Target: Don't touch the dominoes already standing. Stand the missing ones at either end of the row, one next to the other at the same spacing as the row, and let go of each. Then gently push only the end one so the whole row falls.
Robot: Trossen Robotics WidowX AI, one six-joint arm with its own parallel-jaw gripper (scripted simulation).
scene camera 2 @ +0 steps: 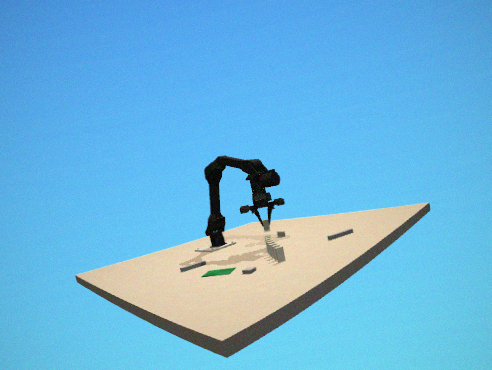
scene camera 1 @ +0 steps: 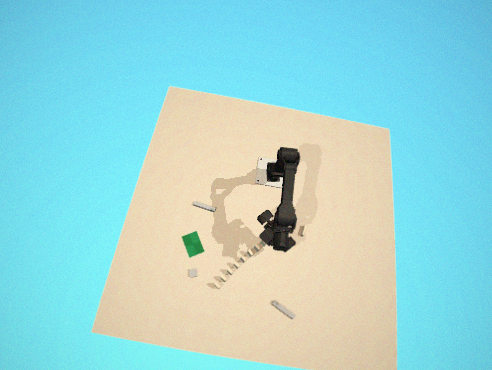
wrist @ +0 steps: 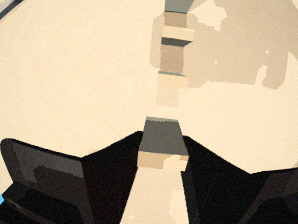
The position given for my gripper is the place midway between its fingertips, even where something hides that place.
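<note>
Domino carried by my gripper (wrist: 161, 139).
</note>
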